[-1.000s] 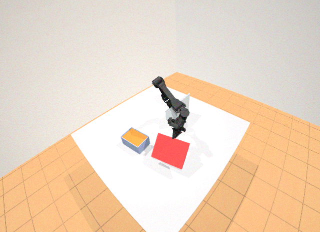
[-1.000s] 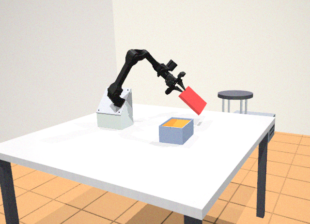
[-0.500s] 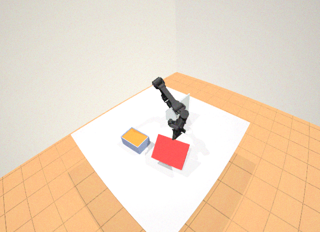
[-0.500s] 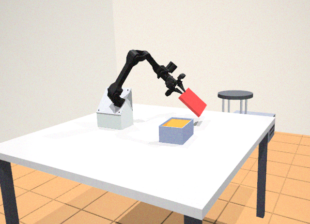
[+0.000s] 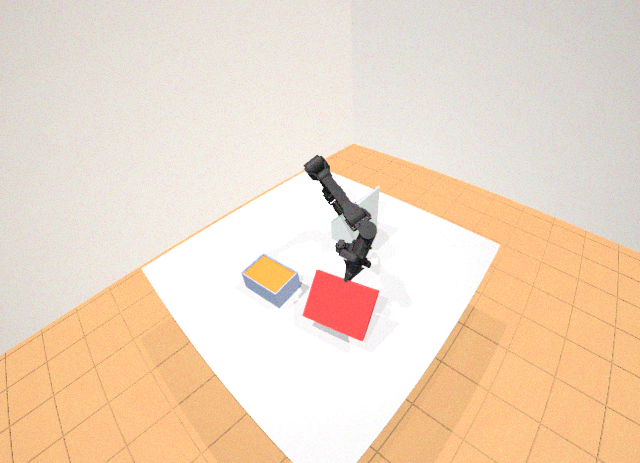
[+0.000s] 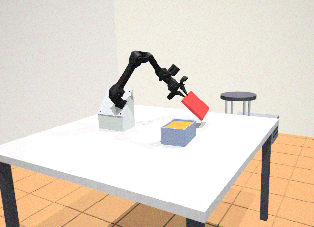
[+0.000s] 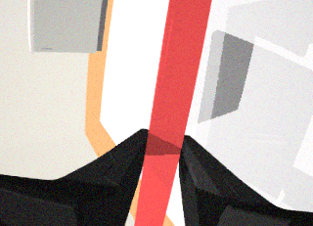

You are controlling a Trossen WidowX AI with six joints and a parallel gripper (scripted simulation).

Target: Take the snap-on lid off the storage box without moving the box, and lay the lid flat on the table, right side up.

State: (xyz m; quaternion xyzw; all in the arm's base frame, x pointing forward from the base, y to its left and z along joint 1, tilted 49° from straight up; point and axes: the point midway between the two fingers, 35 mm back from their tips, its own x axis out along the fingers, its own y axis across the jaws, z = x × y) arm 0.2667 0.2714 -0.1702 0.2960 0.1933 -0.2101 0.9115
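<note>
The red lid is 6 cm ahead of my gripper tip, 5 cm below it and 2 cm to the left of it. The rest, counted from my gripper tip: pale blue storage box: 31 cm to the right, 14 cm below, 14 cm ahead.
</note>
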